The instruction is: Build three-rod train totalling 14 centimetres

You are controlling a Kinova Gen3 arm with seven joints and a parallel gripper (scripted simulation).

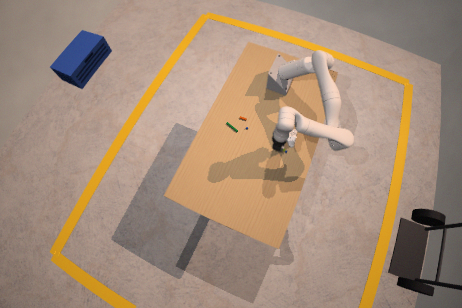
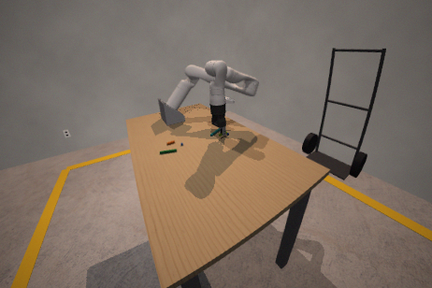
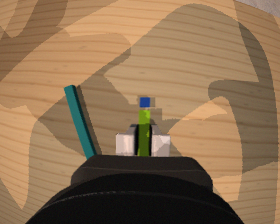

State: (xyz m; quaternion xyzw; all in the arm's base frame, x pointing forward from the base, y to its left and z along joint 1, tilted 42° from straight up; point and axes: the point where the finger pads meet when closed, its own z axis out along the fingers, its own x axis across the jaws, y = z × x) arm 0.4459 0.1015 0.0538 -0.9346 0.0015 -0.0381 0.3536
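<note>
My hand is 1 cm above the lime rod. From my hand the other things lie so: green rod (29 cm to the right, 4 cm behind, 3 cm below); orange rod (26 cm to the right, 11 cm behind, 3 cm below); turquoise rod (7 cm behind, 3 cm below).
</note>
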